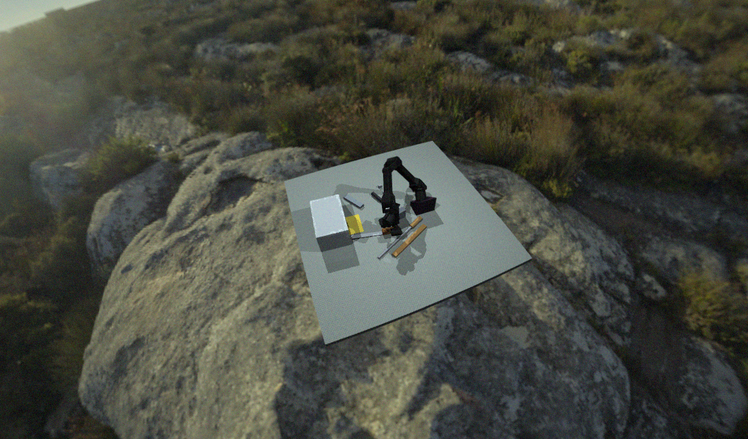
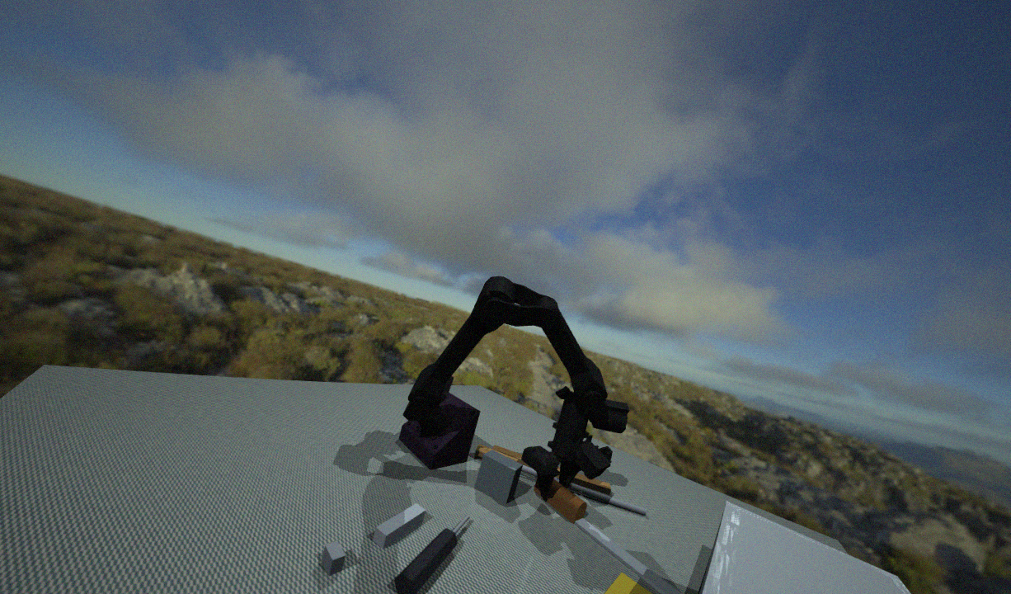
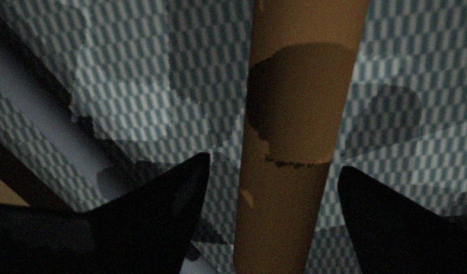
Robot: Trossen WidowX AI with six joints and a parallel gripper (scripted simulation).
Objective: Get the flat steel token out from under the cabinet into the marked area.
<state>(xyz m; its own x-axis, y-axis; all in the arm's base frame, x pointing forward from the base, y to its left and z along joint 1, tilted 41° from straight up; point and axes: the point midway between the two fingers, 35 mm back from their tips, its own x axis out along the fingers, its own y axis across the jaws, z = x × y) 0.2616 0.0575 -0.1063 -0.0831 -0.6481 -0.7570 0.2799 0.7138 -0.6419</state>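
Now: the wooden stick 60 mm behind my gripper tip and 110 mm to the left of it. Also, from my gripper tip: grey bar: 100 mm behind, 300 mm to the right; grey block: 90 mm behind, 90 mm to the right, 20 mm above; small grey cube: 90 mm behind, 400 mm to the right.
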